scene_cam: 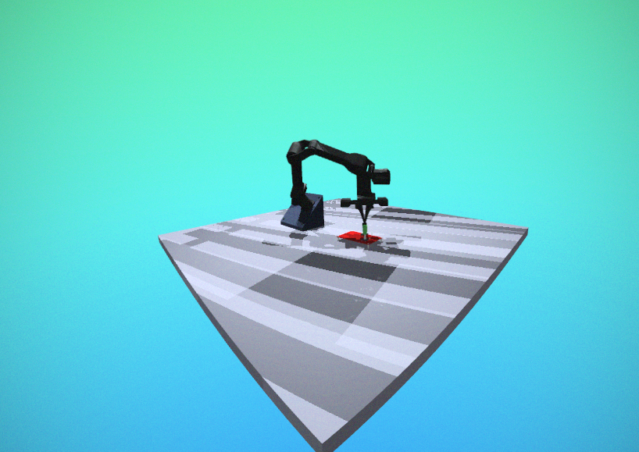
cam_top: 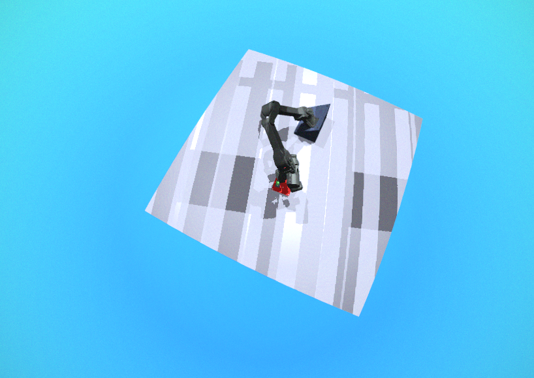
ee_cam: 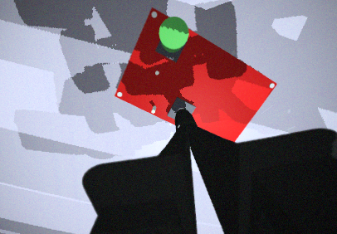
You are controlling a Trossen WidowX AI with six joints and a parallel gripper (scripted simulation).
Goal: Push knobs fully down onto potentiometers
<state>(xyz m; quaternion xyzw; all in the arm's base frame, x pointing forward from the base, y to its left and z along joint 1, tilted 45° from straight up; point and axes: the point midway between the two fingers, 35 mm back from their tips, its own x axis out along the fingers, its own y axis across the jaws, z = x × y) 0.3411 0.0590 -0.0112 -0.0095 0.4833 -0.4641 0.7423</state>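
My gripper tip is now 30 mm above the potentiometer. From my gripper tip the other things lie so: green knob (50 mm ahead, 50 mm to the right, 10 mm below).
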